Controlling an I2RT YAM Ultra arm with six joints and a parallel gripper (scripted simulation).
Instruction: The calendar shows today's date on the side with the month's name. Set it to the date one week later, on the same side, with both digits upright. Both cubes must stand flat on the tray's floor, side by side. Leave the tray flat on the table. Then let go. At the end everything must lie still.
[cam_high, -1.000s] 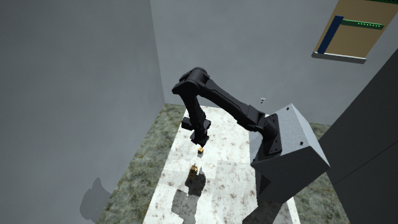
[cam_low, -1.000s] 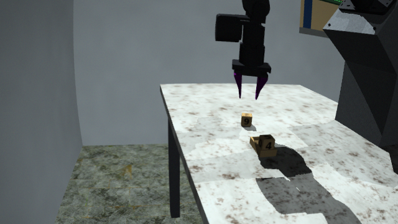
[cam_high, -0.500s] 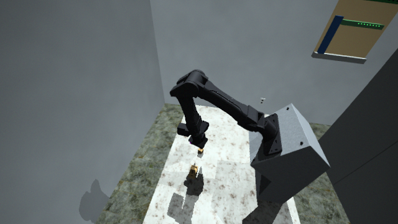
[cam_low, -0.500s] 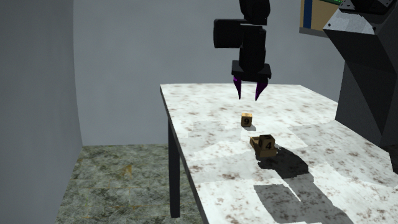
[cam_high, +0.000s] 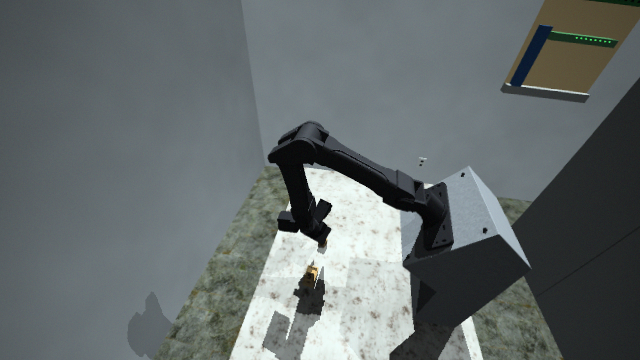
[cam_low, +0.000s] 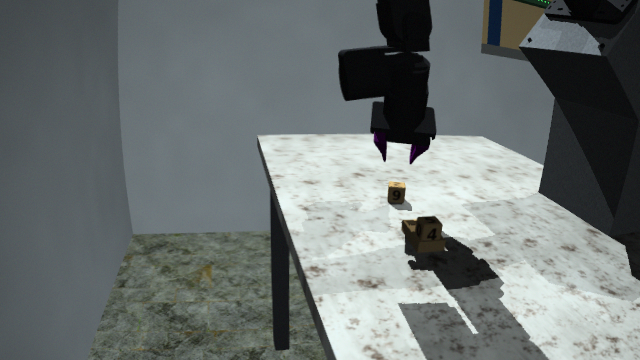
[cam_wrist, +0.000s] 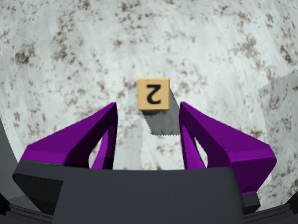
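Now: hand 70 mm above the wooden digit cube, 10 mm to the left of it and 10 mm past it.
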